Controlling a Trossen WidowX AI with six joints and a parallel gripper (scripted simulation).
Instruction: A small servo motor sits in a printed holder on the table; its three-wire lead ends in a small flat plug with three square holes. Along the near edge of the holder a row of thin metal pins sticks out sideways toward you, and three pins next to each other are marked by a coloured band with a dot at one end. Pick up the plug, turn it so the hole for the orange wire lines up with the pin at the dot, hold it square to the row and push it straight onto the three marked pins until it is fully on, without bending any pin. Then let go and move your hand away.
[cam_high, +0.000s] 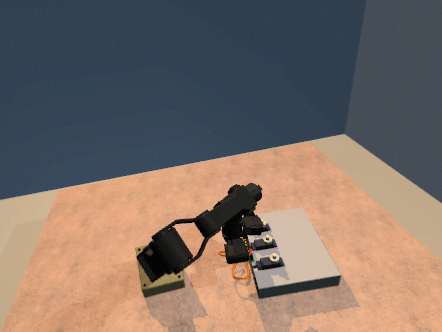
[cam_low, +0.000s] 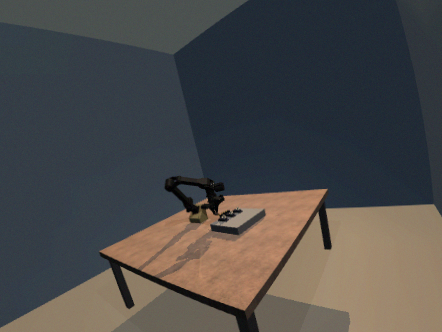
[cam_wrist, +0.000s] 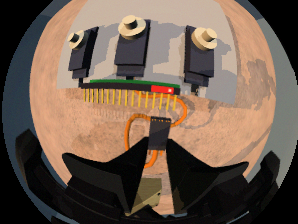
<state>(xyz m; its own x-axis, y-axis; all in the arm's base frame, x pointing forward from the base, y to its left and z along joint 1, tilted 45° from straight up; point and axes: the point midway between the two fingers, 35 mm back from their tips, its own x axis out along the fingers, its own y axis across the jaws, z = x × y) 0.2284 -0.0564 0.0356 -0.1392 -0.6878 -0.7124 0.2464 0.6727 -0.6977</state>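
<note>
Right now my gripper tip is 5 cm short of the red marked band and 1 cm to the left of it. The rest, counted from my gripper tip: holder (21 cm ahead, 5 cm below, 1 cm to the right).
</note>
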